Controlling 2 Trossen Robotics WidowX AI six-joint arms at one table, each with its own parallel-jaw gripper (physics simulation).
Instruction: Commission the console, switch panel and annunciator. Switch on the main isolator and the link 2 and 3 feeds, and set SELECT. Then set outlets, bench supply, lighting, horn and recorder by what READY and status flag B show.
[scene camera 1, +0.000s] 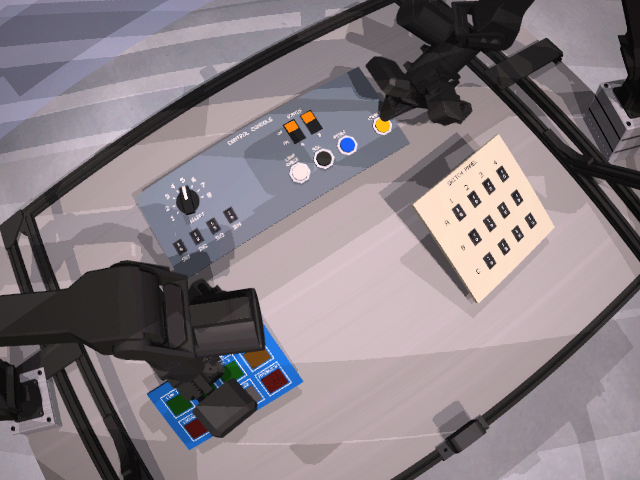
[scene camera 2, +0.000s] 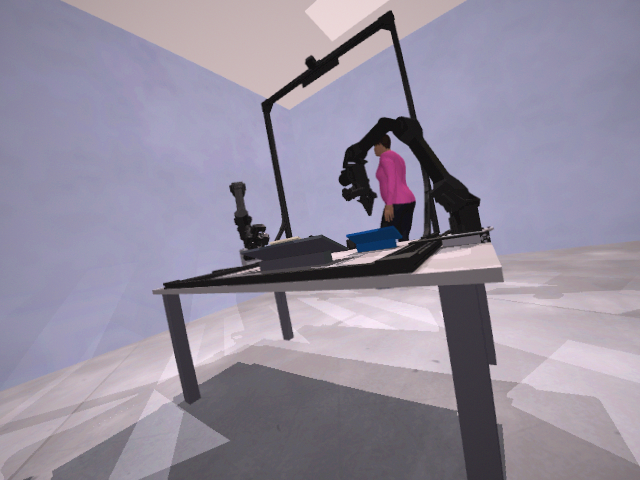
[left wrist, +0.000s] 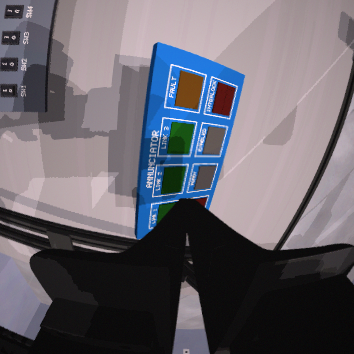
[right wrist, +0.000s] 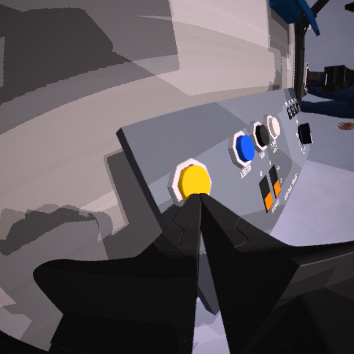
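Pixels of known places: left gripper, between the fingertips: (scene camera 1: 202, 376) (scene camera 2: 370, 215) (left wrist: 185, 204) (right wrist: 344, 6); right gripper, between the fingertips: (scene camera 1: 382, 119) (right wrist: 197, 199); left arm's base, origin of its link: (scene camera 1: 26, 401) (scene camera 2: 467, 231) (right wrist: 306, 78); right arm's base, origin of its link: (scene camera 1: 634, 101).
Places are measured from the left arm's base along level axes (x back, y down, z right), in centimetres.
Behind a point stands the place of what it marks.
Observation:
The grey console (scene camera 1: 248, 175) @[x -48.3, y -4.1, z -22.2 cm] (right wrist: 180, 130) @[x -69.8, y -1.3, z -21.0 cm] has a SELECT knob (scene camera 1: 187, 200) @[x -38.8, y -6.4, z -20.4 cm] pointing near 5. Two status indicators (scene camera 1: 294, 131) @[x -57.0, y -5.0, z -26.5 cm] (scene camera 1: 311, 121) @[x -59.9, y -5.0, z -27.3 cm] show orange in their upper halves. My shut, empty right gripper (scene camera 1: 383, 116) @[x -70.5, y -3.7, z -24.7 cm] (right wrist: 200, 195) @[x -70.5, y -3.7, z -24.7 cm] has its tips at the yellow button (scene camera 1: 382, 125) @[x -70.2, y -3.3, z -23.8 cm] (right wrist: 194, 182) @[x -70.4, y -3.3, z -23.7 cm]; contact is unclear. My shut, empty left gripper (scene camera 2: 369, 212) @[x -35.5, y -11.0, z 6.6 cm] (left wrist: 186, 201) @[x -35.5, y -11.0, z 6.6 cm] hangs above the blue annunciator (scene camera 1: 273, 346) @[x -44.5, y -3.8, z 3.5 cm] (left wrist: 165, 55) @[x -43.5, y -5.1, z 1.3 cm]. FAULT (left wrist: 190, 90) @[x -42.0, y -3.9, z 4.3 cm] is dull orange, INTERLOCK dark red, the LINK windows green, READY (left wrist: 205, 177) @[x -34.5, y -2.0, z 10.2 cm] and ENABLED grey. The cream switch panel (scene camera 1: 493, 149) @[x -82.9, y -8.5, z -11.3 cm] has three switch rows; their settings are unclear.
Blue (scene camera 1: 347, 145) @[x -63.8, y -3.5, z -22.1 cm], black (scene camera 1: 324, 158) @[x -59.8, y -3.5, z -21.1 cm] and white (scene camera 1: 299, 172) @[x -55.6, y -3.5, z -20.2 cm] buttons stand beside the yellow one. Small switches SW1 to SW4 are at the console's left end. Black frame rails run around the table. A person in pink (scene camera 2: 395, 178) stands beyond the table.

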